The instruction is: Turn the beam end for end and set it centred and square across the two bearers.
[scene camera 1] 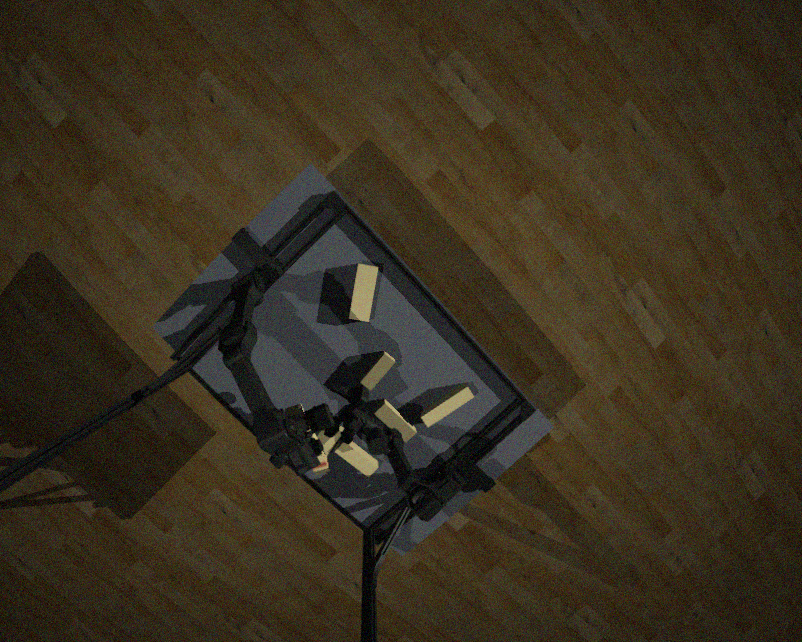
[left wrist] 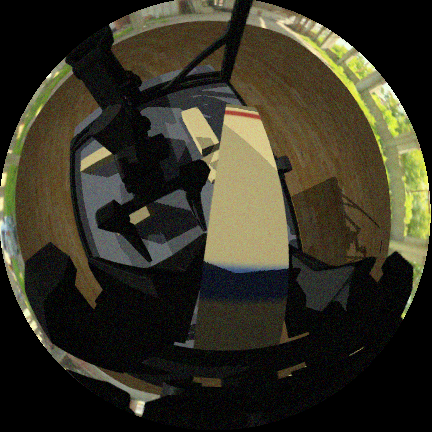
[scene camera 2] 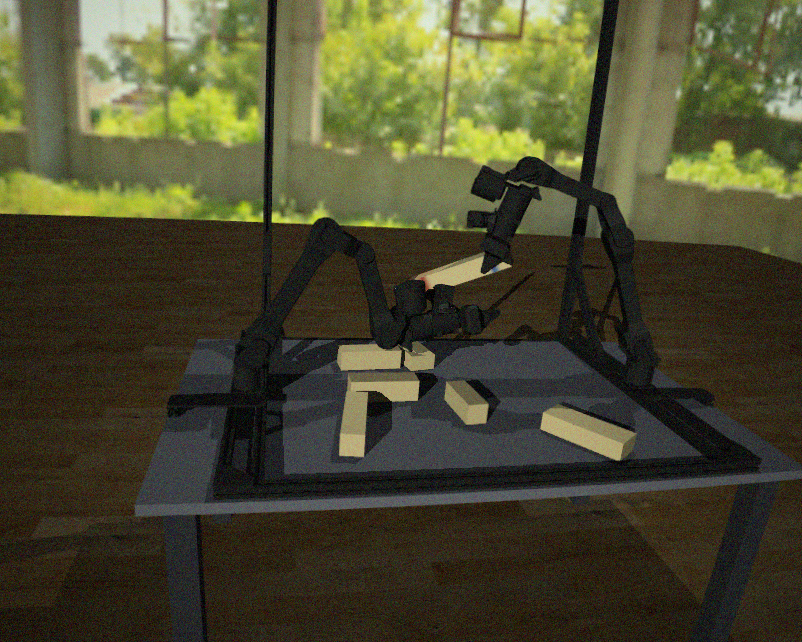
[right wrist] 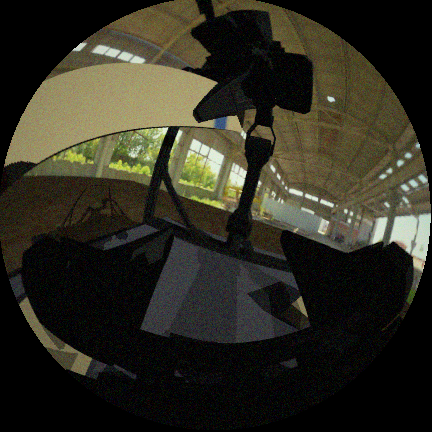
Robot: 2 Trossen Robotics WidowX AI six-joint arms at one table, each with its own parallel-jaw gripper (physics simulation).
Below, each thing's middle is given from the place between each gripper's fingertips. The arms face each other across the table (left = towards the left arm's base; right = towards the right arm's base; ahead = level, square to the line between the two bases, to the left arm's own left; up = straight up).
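There is the beam (scene camera 2: 467,269), and measured from my right hand it sits 100 mm behind, 50 mm to the right and 70 mm above. My left hand, for its part, is 50 mm to the left of the beam, 30 mm beyond it and 10 mm above it. So, by its middle, the beam is nearer to my left hand than to my right hand.
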